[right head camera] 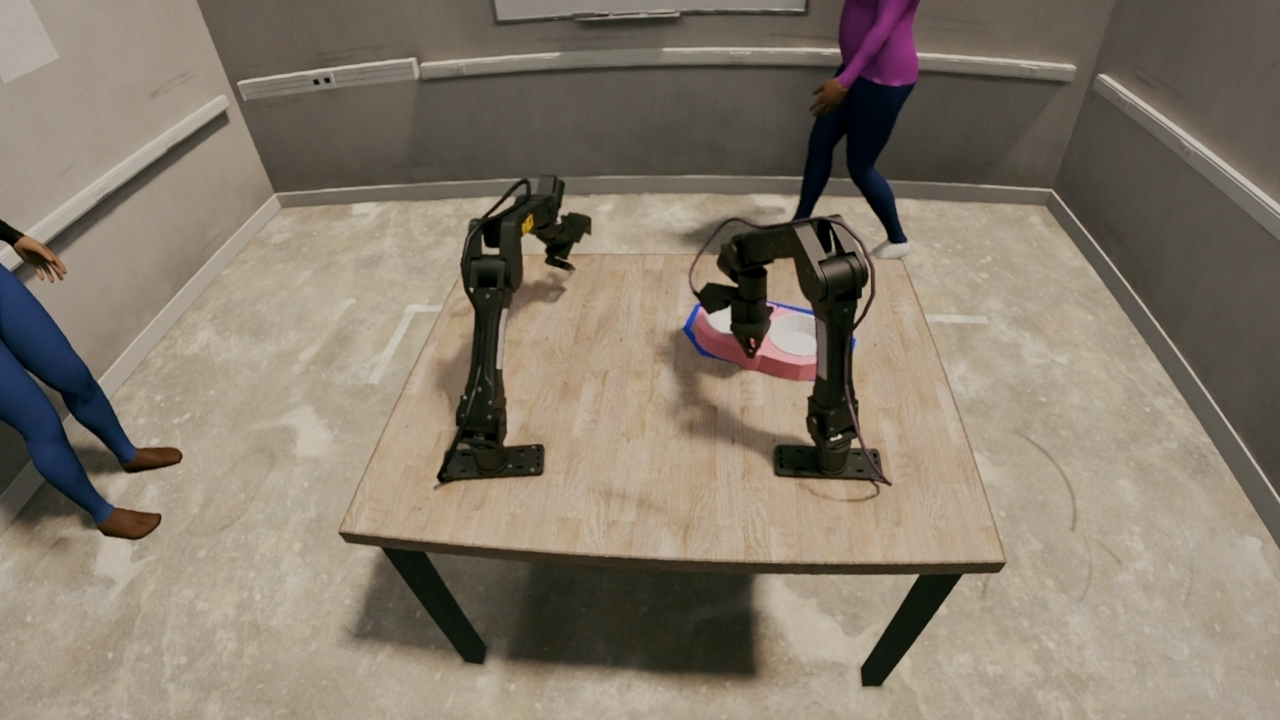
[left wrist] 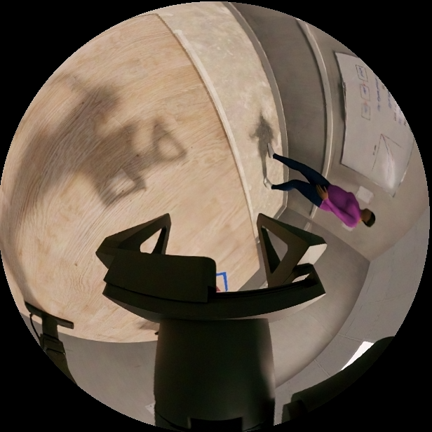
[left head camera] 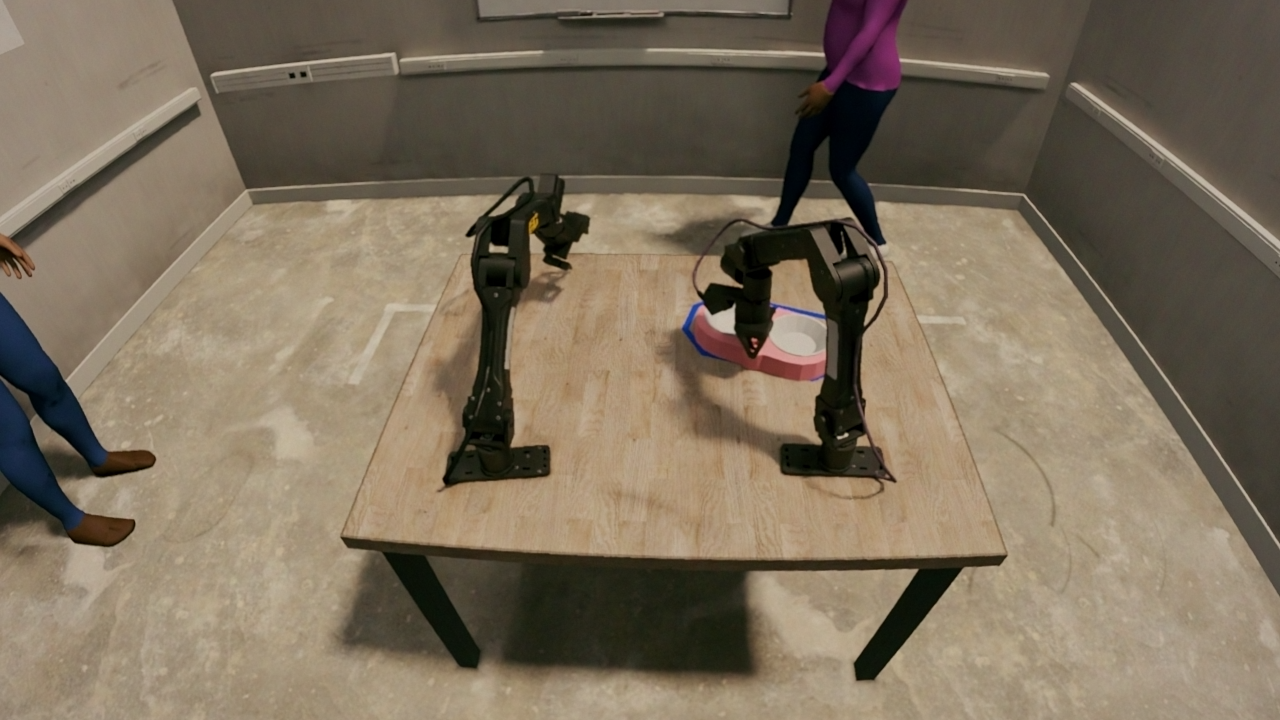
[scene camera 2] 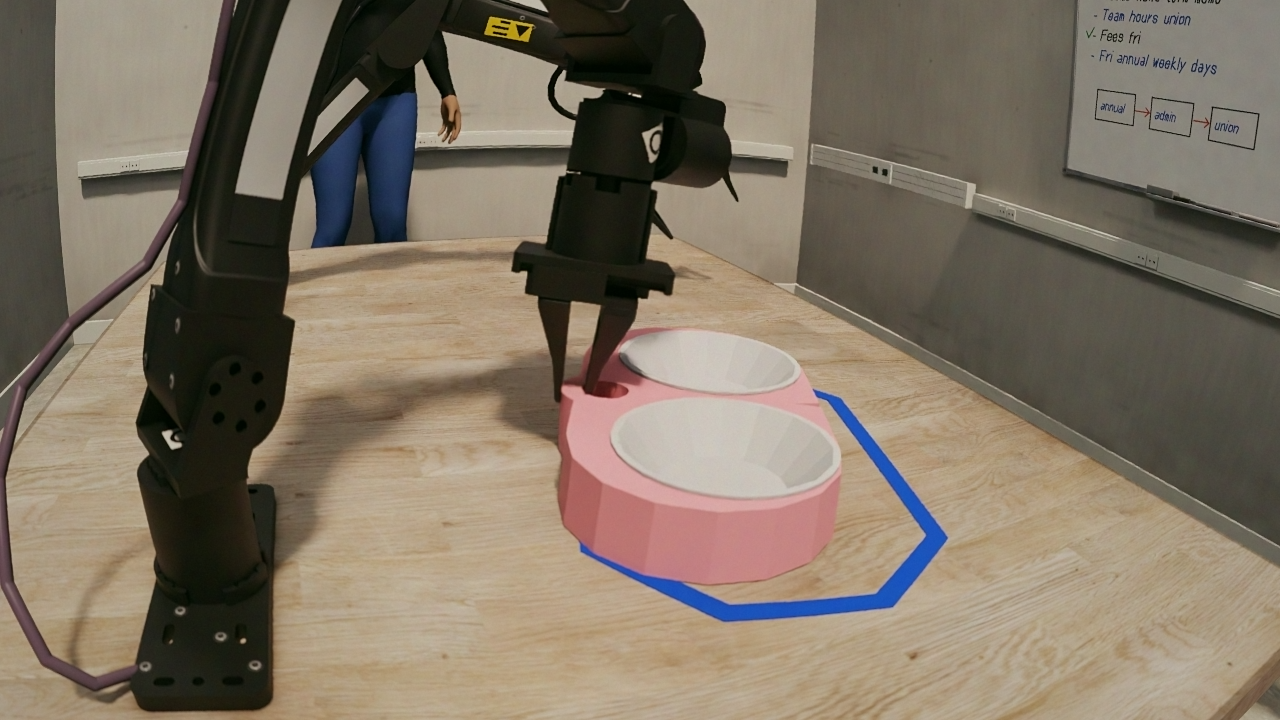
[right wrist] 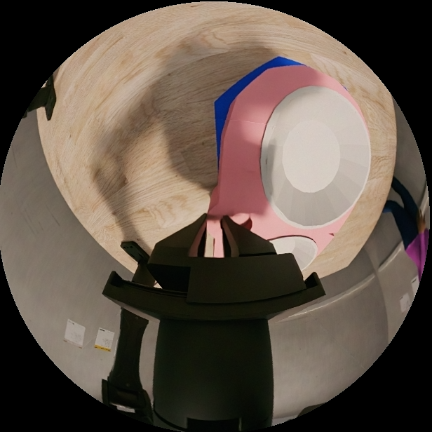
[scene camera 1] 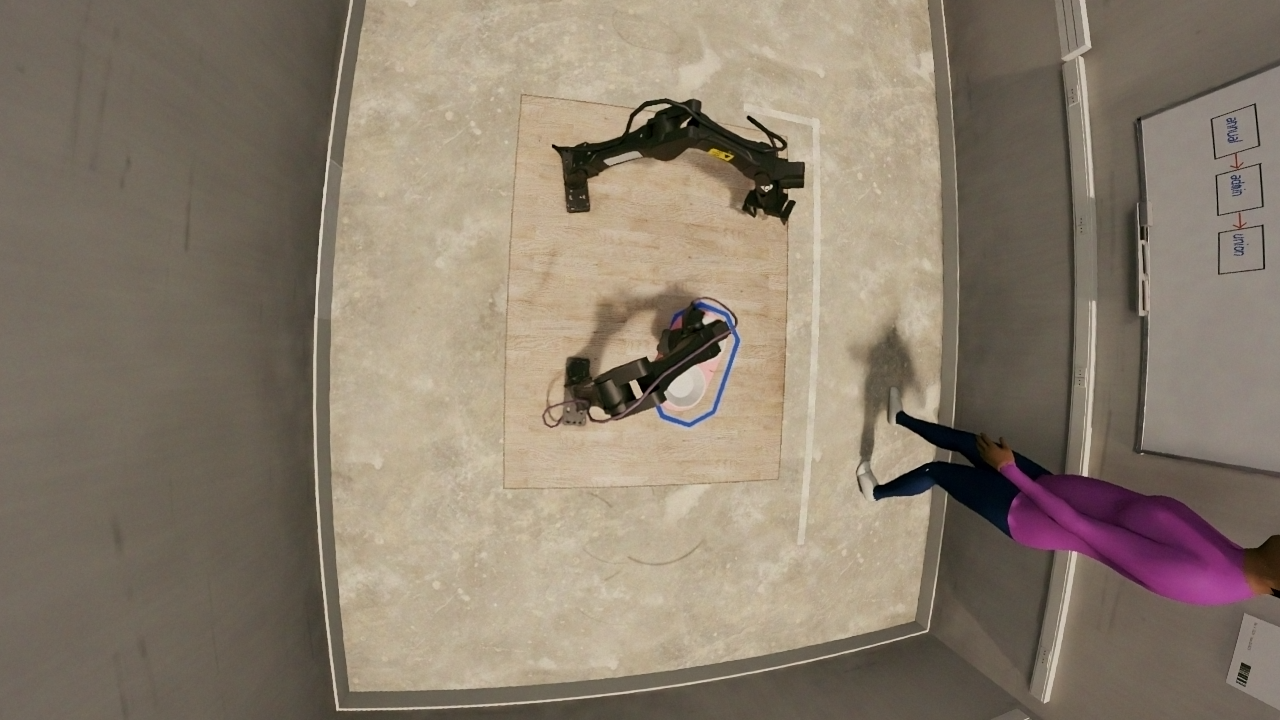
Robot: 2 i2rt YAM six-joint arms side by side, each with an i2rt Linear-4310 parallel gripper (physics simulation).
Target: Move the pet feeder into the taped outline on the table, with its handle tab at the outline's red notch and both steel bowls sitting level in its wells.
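Note:
The pink pet feeder lies over the blue taped outline, covering its arm-base side; wood shows inside the tape on the far side. The red notch is hidden. One steel bowl and the other bowl look level in their wells. My right gripper is shut on the feeder's handle tab, one finger in its round hole. My left gripper is open and empty, far from the feeder.
The wooden table carries both arm bases. The left gripper hangs near the table's far edge. A person in purple stands beyond the table, and one in blue trousers stands to the side.

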